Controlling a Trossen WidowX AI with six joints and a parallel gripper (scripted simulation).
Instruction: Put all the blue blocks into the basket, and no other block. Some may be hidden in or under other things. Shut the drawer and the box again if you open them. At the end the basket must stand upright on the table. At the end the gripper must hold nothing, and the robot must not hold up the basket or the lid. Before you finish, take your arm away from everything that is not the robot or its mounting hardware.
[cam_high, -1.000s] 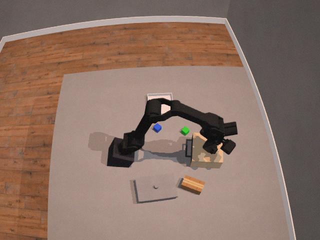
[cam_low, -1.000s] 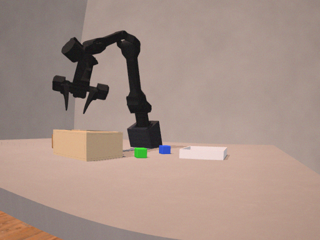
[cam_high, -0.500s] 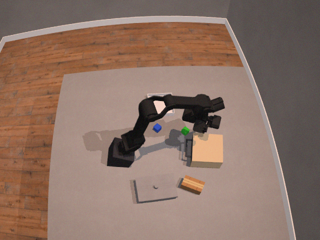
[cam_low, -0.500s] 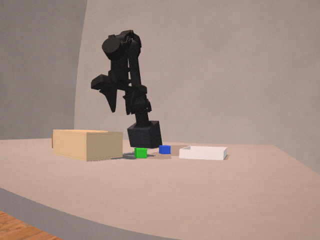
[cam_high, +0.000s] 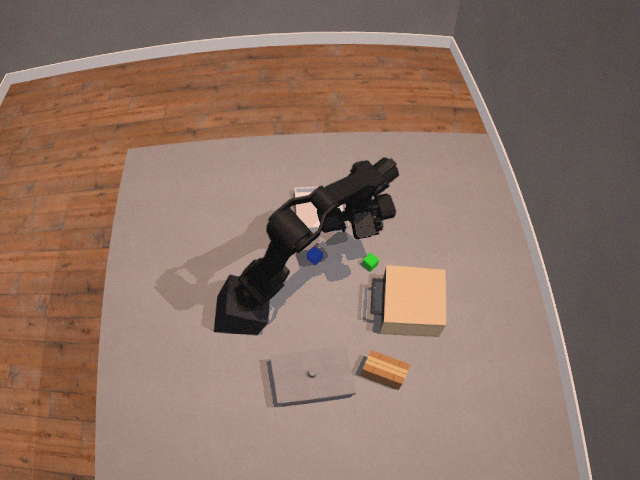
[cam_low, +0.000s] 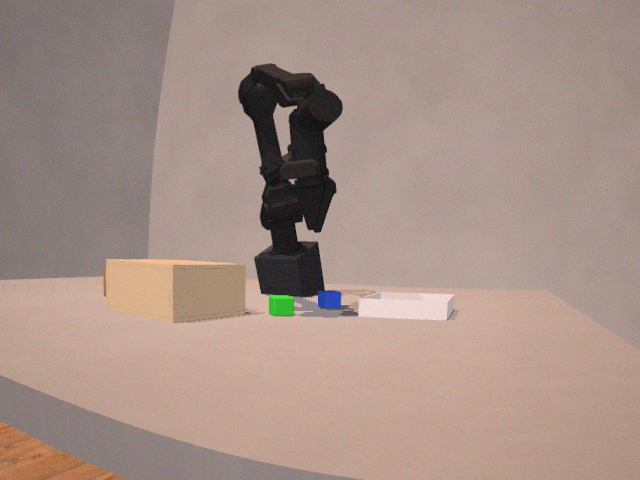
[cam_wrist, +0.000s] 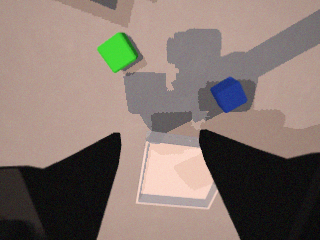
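Now: hand 40 mm past the white basket, 170 mm to the right of it and 160 mm above it. From my hand the other things lie so: green block 50 mm ahead, 40 mm to the right, 150 mm below; then tan drawer cabinet 120 mm ahead, 200 mm to the right, 130 mm below; then knobbed lid 200 mm behind, 320 mm to the right, 120 mm below.
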